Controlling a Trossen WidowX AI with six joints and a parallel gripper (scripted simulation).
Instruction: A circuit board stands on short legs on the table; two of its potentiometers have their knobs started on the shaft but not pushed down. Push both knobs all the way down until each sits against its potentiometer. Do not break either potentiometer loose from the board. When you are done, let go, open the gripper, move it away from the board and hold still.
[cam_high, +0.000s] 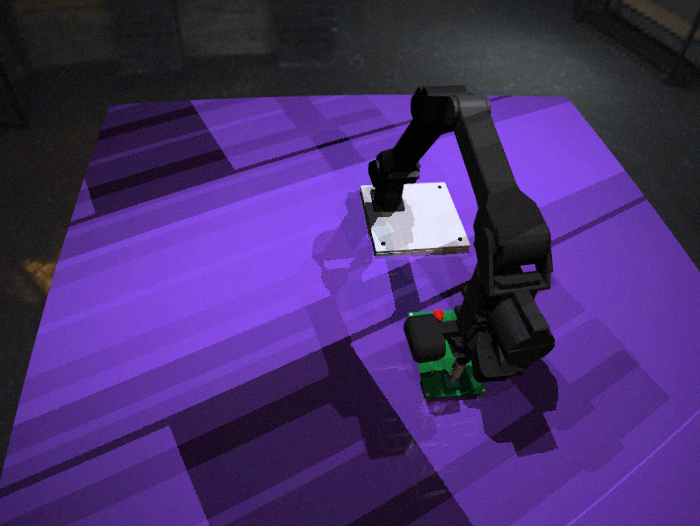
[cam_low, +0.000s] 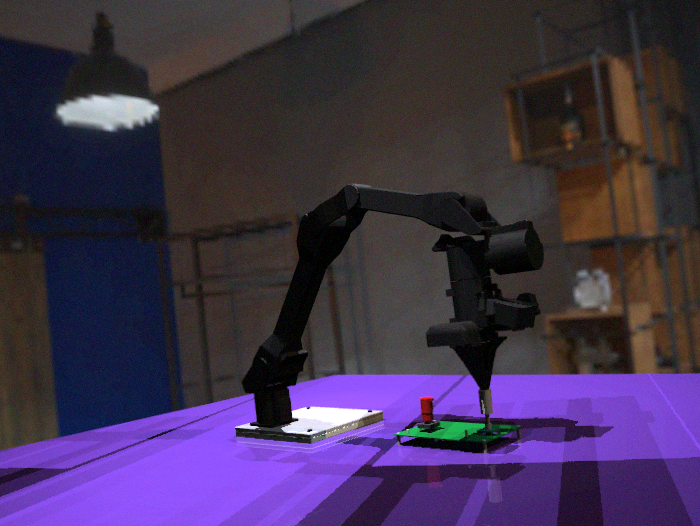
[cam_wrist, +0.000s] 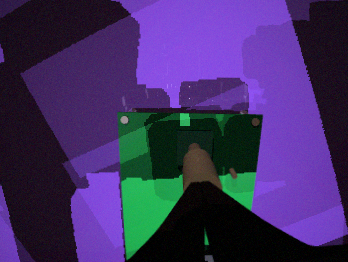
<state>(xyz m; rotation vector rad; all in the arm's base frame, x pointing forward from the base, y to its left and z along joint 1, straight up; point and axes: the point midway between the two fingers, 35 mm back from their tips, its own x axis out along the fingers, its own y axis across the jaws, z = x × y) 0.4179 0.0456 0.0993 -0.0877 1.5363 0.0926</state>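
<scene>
Now: the red knob 100 mm behind my gripper tip, 30 mm below it and 10 mm to the right of it. Also, from my gripper tip: tan knob (20 mm below).
</scene>
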